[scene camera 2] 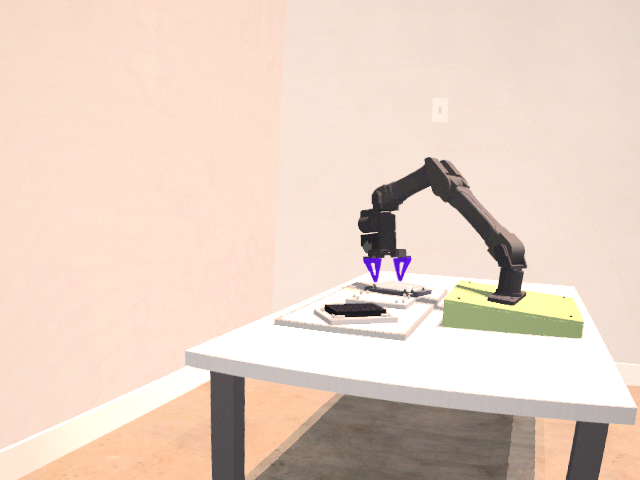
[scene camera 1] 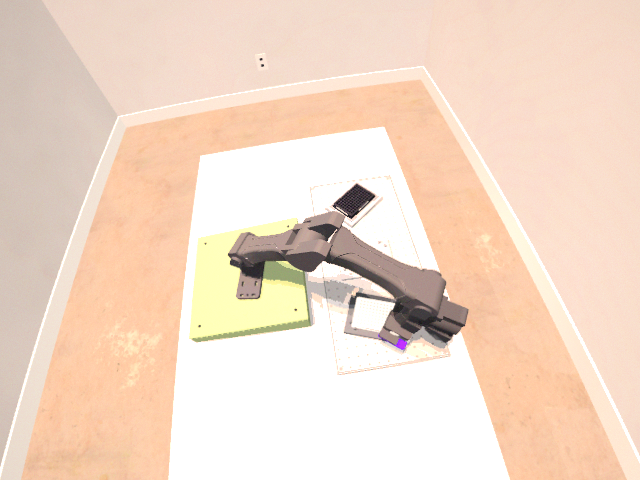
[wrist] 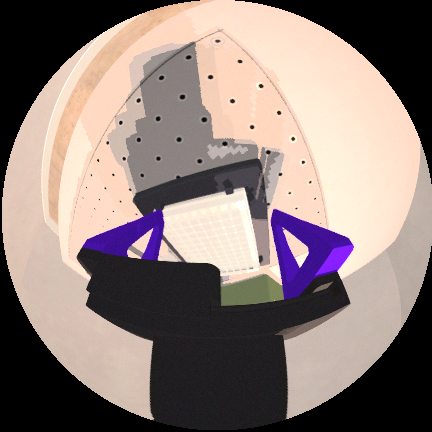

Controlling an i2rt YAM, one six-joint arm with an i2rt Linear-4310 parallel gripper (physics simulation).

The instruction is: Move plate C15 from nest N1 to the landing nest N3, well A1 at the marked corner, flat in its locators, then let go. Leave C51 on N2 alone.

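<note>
A white well plate (scene camera 1: pixel 372 314) (scene camera 2: pixel 398 285) (wrist: pixel 210 235) sits in a dark nest (scene camera 1: pixel 361 334) (scene camera 2: pixel 423 292) (wrist: pixel 200 183) and looks roughly flat. A black well plate (scene camera 1: pixel 354 200) (scene camera 2: pixel 355 309) sits in a white nest (scene camera 1: pixel 369 210) (scene camera 2: pixel 356 319) at the board's other end. A white nest (scene camera 2: pixel 379 301) with small pins and no plate stands between them. No plate or nest label, nor the A1 mark, is legible. My gripper (scene camera 2: pixel 387 281) (wrist: pixel 217 214) is open and empty, pointing down above the white plate, its fingertips apart from it. One purple finger (scene camera 1: pixel 401 343) shows in scene camera 1; the other is hidden.
The nests stand on a pale perforated board (scene camera 1: pixel 356 361) (wrist: pixel 232 101) on a white table (scene camera 1: pixel 248 403) (scene camera 2: pixel 465 374). The arm's green base block (scene camera 1: pixel 232 315) (scene camera 2: pixel 511 317) (wrist: pixel 247 292) stands beside the board. In scene camera 1 the arm crosses over the board's middle and partly covers it.
</note>
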